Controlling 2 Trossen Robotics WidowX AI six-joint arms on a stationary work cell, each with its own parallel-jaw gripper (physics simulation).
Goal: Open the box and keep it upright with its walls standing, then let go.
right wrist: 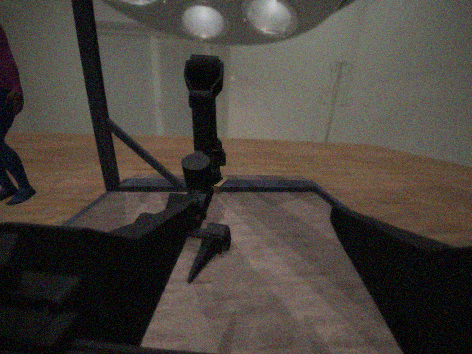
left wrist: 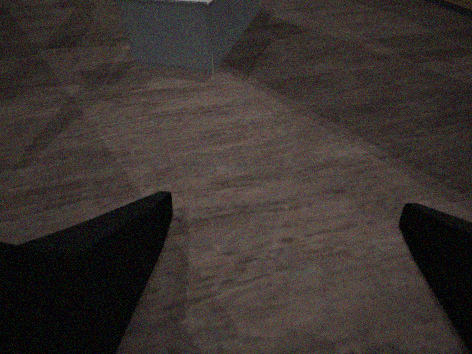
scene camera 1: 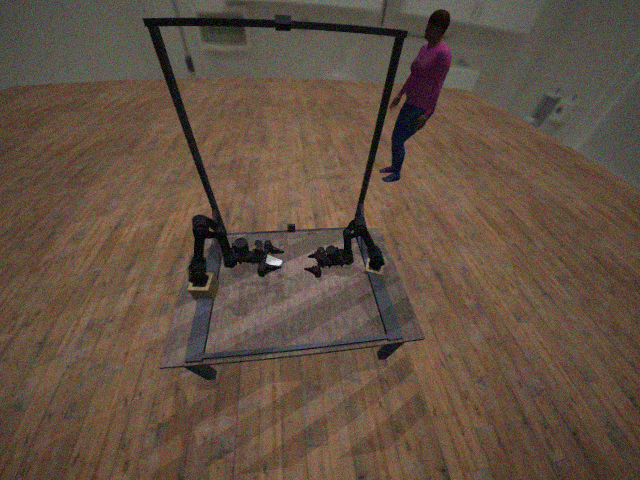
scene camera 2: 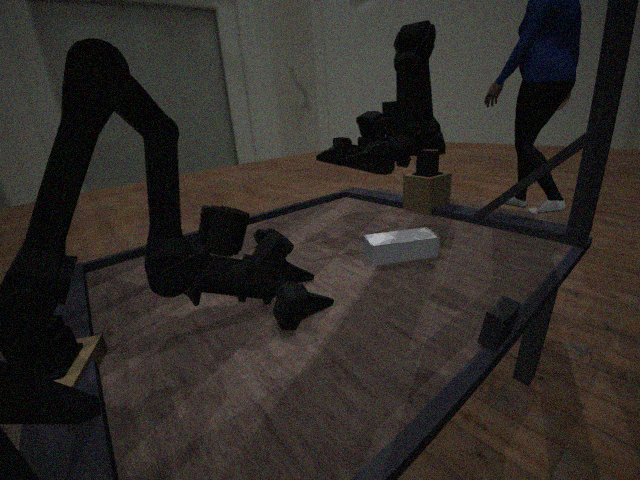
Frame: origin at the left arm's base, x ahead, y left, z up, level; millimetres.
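Seen in the pictures: left gripper, fingertip midpoint: [left wrist: 284, 208] [scene camera 1: 306, 262] [scene camera 2: 322, 288]; right gripper, fingertip midpoint: [right wrist: 262, 210] [scene camera 1: 282, 259] [scene camera 2: 327, 160]; left arm's base at its link origin: [scene camera 1: 374, 265] [scene camera 2: 48, 365]; right arm's base at its link origin: [scene camera 1: 200, 281] [scene camera 2: 427, 174].
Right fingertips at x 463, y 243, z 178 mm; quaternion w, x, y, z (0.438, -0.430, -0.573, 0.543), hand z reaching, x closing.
Observation:
Offsets run from my right fingertips to a thing's top centre. "pt": to the spot under its first point. Level surfaces: height alone.
A white-topped box with grey sides {125 mm ahead, 78 mm right, 160 mm down} [scene camera 1: 273, 261] [scene camera 2: 404, 251] stands upright on the table. Its top looks flat and shut in scene camera 2. Part of its grey side {pt 53 mm ahead, 71 mm right, 185 mm down} [left wrist: 170, 40] shows at the top edge of the left wrist view. My left gripper [scene camera 1: 308, 262] [scene camera 2: 323, 289] [left wrist: 284, 208] is open and empty, low over the table and apart from the box. My right gripper [scene camera 1: 280, 259] [scene camera 2: 326, 156] [right wrist: 262, 210] is open and empty, well above the table; in scene camera 1 it overlaps the box. The box does not show in the right wrist view.
The table {205 mm down} [scene camera 1: 289, 315] [scene camera 2: 310, 408] has a dark frame, with upright posts [scene camera 1: 178, 105] [scene camera 2: 604, 118] at its back. A small dark block {103 mm ahead, 371 mm right, 148 mm down} [scene camera 1: 291, 227] [scene camera 2: 498, 320] is on the back edge. A person [scene camera 1: 429, 77] [scene camera 2: 547, 67] stands beyond the table.

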